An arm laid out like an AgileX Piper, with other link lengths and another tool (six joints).
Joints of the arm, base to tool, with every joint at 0 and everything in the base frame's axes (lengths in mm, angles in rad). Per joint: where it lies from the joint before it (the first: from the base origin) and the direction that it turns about. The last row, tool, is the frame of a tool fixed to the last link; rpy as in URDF.
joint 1: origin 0 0 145.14 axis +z
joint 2: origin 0 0 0 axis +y
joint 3: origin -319.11 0 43.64 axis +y
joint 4: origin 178.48 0 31.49 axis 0.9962 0 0.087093
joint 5: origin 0 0 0 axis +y
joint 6: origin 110.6 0 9.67 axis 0.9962 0 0.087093
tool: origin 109.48 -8 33.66 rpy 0.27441 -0.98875 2.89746
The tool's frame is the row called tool.
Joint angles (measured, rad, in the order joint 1, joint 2, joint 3, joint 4, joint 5, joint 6), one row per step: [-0.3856, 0.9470, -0.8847, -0.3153, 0.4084, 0.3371]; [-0.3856, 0.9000, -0.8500, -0.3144, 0.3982, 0.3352]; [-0.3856, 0.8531, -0.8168, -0.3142, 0.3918, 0.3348]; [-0.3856, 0.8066, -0.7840, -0.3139, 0.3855, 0.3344]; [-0.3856, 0.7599, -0.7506, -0.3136, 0.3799, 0.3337]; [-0.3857, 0.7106, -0.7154, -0.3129, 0.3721, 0.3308]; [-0.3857, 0.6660, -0.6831, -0.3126, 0.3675, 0.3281]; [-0.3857, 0.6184, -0.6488, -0.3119, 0.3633, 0.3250]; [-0.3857, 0.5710, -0.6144, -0.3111, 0.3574, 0.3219]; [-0.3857, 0.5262, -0.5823, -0.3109, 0.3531, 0.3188]
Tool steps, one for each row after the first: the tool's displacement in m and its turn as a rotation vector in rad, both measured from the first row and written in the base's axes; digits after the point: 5 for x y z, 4 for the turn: [-0.01096, 0.00528, -0.00048, -0.0091, -0.0198, 0.0038]; [-0.02199, 0.01024, -0.00175, -0.0168, -0.0380, 0.0059]; [-0.03267, 0.01505, -0.00354, -0.0243, -0.0561, 0.0080]; [-0.04318, 0.01975, -0.00623, -0.0318, -0.0731, 0.0100]; [-0.05378, 0.02471, -0.00922, -0.0418, -0.0919, 0.0132]; [-0.06323, 0.02896, -0.01311, -0.0503, -0.1061, 0.0154]; [-0.07297, 0.03334, -0.01785, -0.0589, -0.1209, 0.0176]; [-0.08217, 0.03762, -0.02280, -0.0680, -0.1369, 0.0202]; [-0.09058, 0.04143, -0.02800, -0.0770, -0.1510, 0.0223]
